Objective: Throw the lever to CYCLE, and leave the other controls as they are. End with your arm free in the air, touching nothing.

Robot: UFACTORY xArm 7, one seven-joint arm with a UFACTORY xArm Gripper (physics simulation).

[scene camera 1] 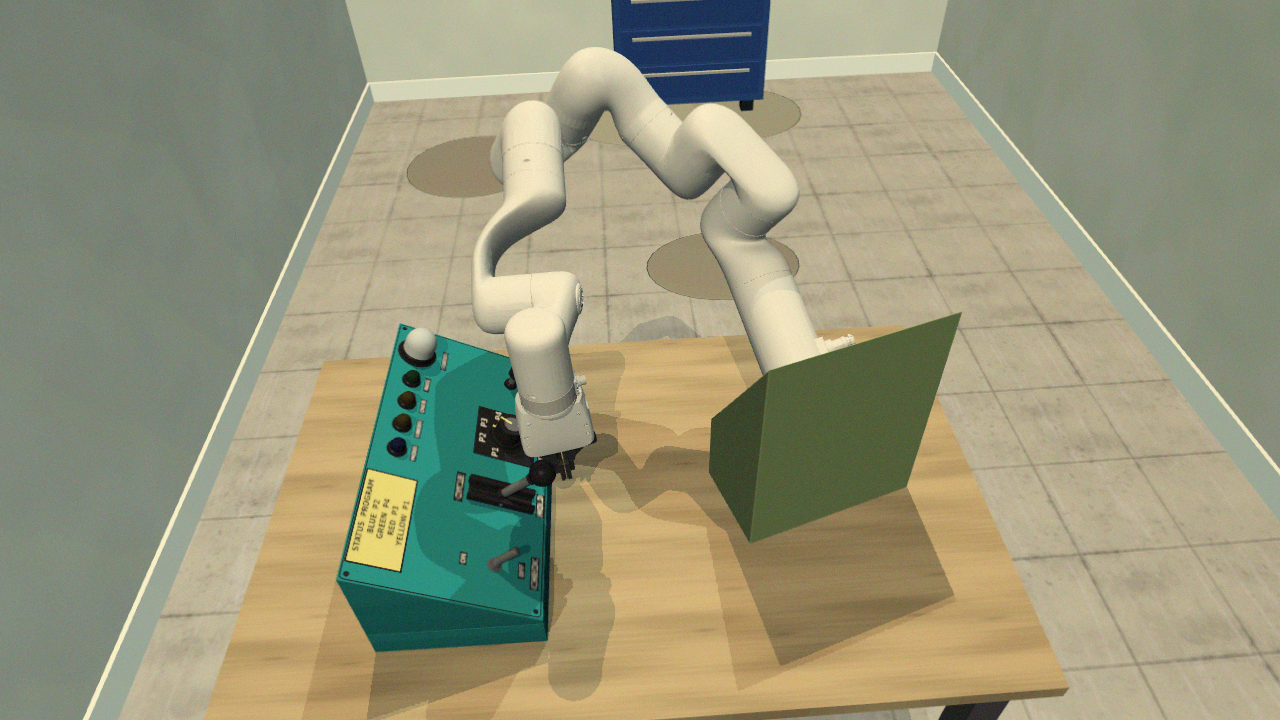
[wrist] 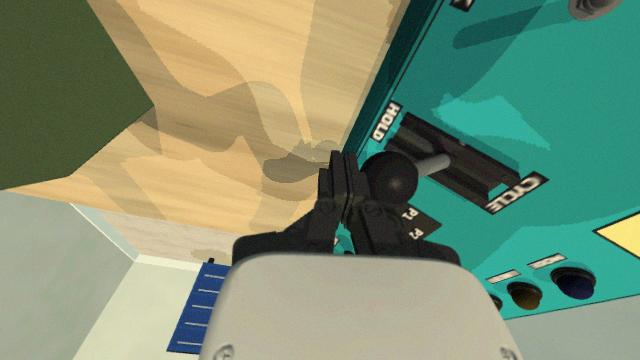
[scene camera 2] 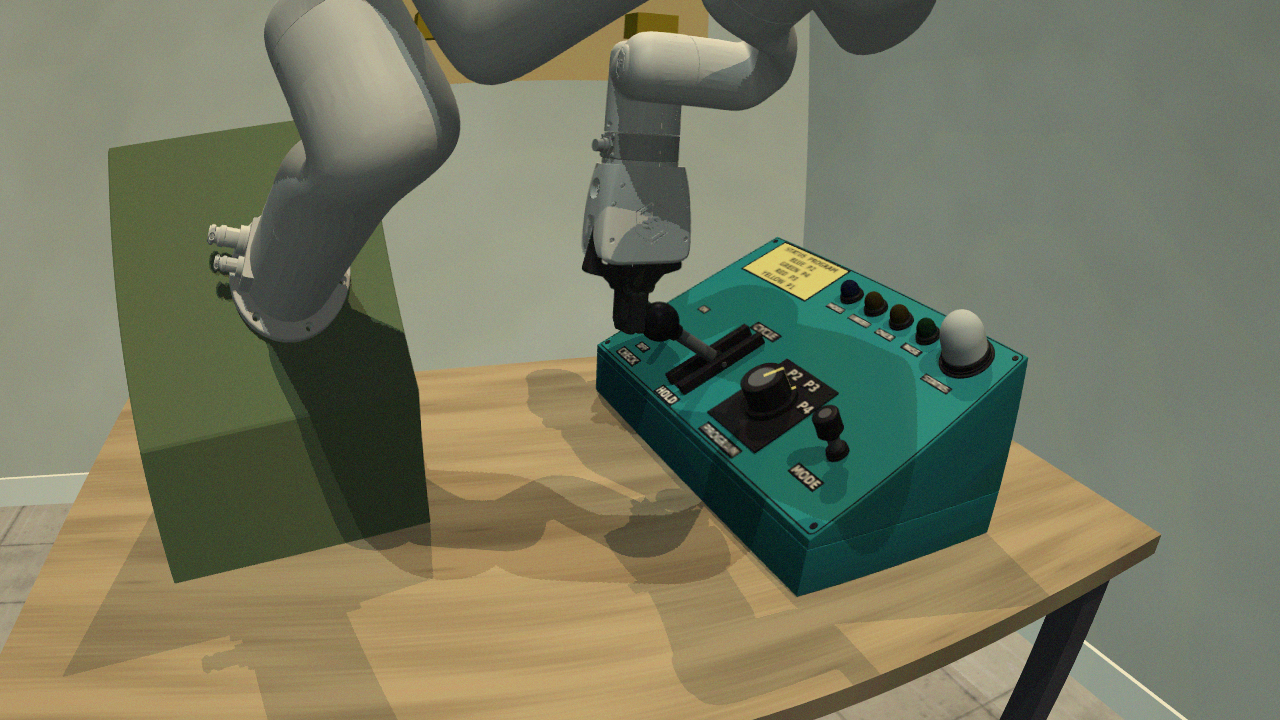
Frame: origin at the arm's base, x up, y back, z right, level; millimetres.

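Seen in the pictures: gripper, between the fingertips: (scene camera 1: 565,472) (wrist: 339,166) (scene camera 2: 628,331); arm's base, origin of its link: (scene camera 1: 799,379) (scene camera 2: 288,274).
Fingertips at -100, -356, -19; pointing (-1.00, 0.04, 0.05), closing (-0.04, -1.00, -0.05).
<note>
Offsets run from my fingertips to a thing's top centre, as dx, dy, dz. "spot": to the spot under its first point. Level surfaces: height alone.
The lever {+26, -34, +0} (scene camera 1: 541,472) (scene camera 2: 662,320) (wrist: 392,176) has a black ball knob on a grey shaft. It rises from a black slot in the teal console (scene camera 1: 429,573) (scene camera 2: 921,402) (wrist: 575,100) and leans toward the HOLD label {spot: -72, -48, +3} (scene camera 1: 539,505) (scene camera 2: 667,394) (wrist: 386,121). The CYCLE label {spot: -12, -159, +15} (scene camera 1: 459,486) (scene camera 2: 766,332) (wrist: 517,192) is at the slot's other end. My gripper (scene camera 1: 565,470) (scene camera 2: 629,324) (wrist: 339,166) is shut and empty. Its fingers are beside the knob on its HOLD side, against it or very close; contact cannot be told for sure.
The PROGRAM knob {-4, -78, +127} (scene camera 2: 768,387) and the MODE toggle {+2, -66, +246} (scene camera 2: 828,420) are beside the slot. Another toggle {-7, -99, -113} (scene camera 1: 504,559) is on its other side. Several small lamps and a white dome {spot: +73, -202, +253} (scene camera 1: 420,343) (scene camera 2: 964,342) line the far side. A green block (scene camera 1: 850,429) (scene camera 2: 268,358) (wrist: 65,90) stands across the table {dx -139} (scene camera 1: 662,626).
</note>
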